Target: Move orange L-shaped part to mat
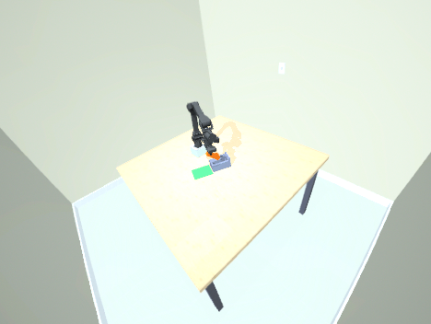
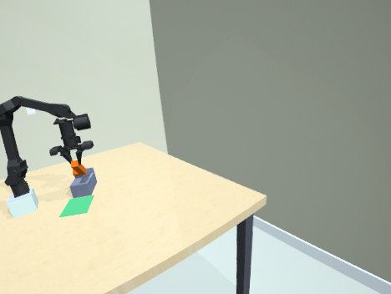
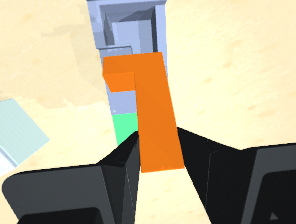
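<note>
Now: the green mat 17 cm below my gripper tip, 7 cm to the right of it and 6 cm behind it. Also, from my gripper tip: orange L-shaped part: 3 cm to the left, 3 cm below.
</note>
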